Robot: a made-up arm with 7 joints.
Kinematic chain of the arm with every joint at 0, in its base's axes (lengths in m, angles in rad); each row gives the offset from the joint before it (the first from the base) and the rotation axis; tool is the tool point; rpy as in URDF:
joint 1: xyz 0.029 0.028 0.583 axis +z
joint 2: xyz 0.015 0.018 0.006 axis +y
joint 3: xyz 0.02 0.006 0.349 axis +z
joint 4: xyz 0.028 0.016 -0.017 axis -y
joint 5: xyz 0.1 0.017 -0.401 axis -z
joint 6: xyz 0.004 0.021 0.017 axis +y
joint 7: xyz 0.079 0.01 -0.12 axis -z
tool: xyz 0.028 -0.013 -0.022 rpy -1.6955 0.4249 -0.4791
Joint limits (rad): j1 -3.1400..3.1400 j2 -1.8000..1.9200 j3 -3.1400..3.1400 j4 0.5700..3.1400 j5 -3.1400..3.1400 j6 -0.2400..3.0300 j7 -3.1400..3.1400
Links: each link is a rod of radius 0.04 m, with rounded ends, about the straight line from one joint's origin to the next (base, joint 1, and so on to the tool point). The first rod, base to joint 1, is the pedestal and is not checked.
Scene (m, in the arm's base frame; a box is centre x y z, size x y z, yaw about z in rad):
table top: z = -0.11
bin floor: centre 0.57 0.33 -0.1 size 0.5 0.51 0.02 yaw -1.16
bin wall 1: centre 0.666 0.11 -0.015 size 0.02 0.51 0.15 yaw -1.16
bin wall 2: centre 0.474 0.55 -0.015 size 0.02 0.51 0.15 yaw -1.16
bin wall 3: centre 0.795 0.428 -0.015 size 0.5 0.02 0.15 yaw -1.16
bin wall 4: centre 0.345 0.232 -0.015 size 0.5 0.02 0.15 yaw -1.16
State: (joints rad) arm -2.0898 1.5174 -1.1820 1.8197 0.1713 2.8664 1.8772
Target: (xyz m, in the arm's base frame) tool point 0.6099 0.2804 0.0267
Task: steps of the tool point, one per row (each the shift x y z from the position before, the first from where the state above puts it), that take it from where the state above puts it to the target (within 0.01 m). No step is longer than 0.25 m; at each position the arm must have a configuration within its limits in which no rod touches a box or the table.
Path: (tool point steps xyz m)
1: 0.1069 -0.1110 -0.0502
2: 0.1440 -0.0770 -0.0511
3: 0.1721 -0.0281 -0.0495
4: 0.1840 0.0335 -0.0445
5: 0.1724 0.1009 -0.0359
6: 0.1343 0.1637 -0.0246
7: 0.0723 0.2099 -0.0113
8: -0.0050 0.2301 0.0029
9: 0.0037 0.0031 -0.0747
10: -0.0037 -0.0031 -0.0670

